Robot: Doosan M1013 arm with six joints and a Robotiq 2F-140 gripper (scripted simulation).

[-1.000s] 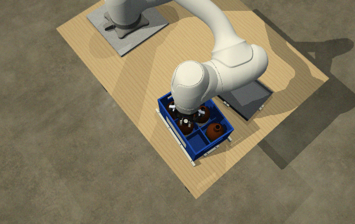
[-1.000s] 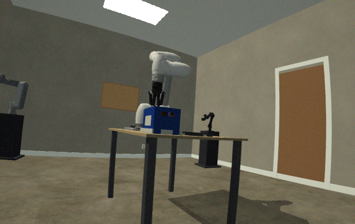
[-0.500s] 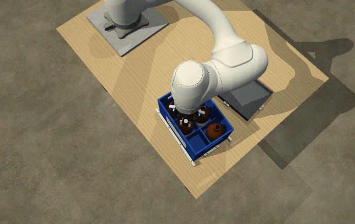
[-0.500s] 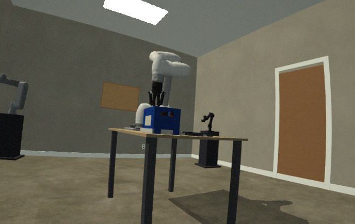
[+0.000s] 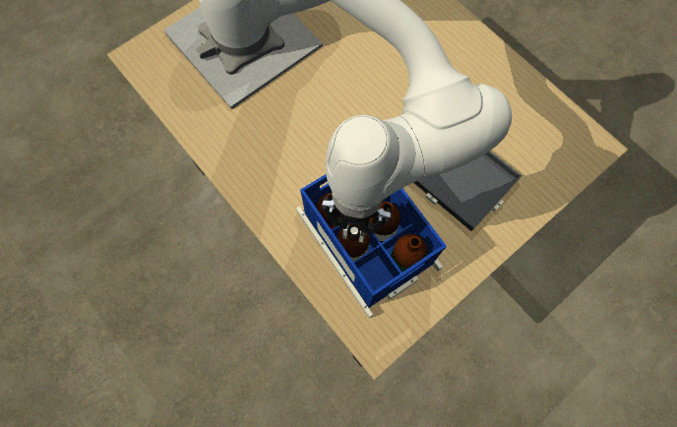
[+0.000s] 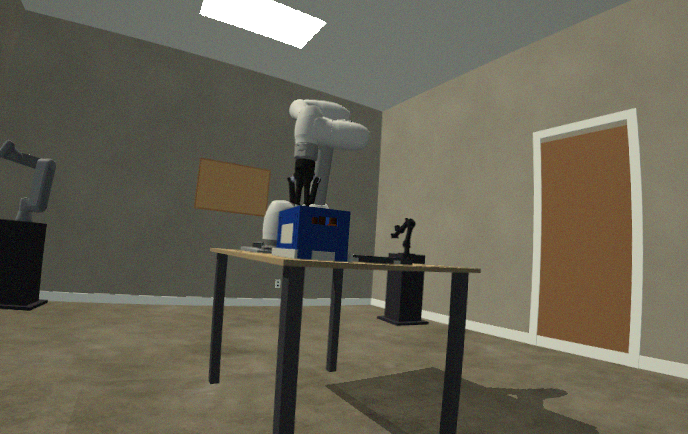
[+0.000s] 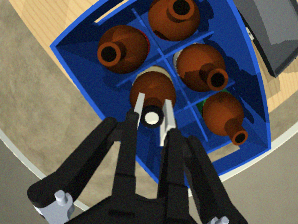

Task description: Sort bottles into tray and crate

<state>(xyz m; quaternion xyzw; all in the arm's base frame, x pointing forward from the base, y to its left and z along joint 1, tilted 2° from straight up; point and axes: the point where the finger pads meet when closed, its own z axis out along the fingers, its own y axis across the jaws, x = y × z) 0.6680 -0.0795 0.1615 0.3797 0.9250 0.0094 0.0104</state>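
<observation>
My gripper is now 7 cm above the capped bottle. From my hand the other things lie so: blue crate (4 cm to the left, 8 cm below); dark grey tray (2 cm behind, 33 cm to the left, 15 cm below); uncapped bottle (9 cm to the left, 7 cm below).
</observation>
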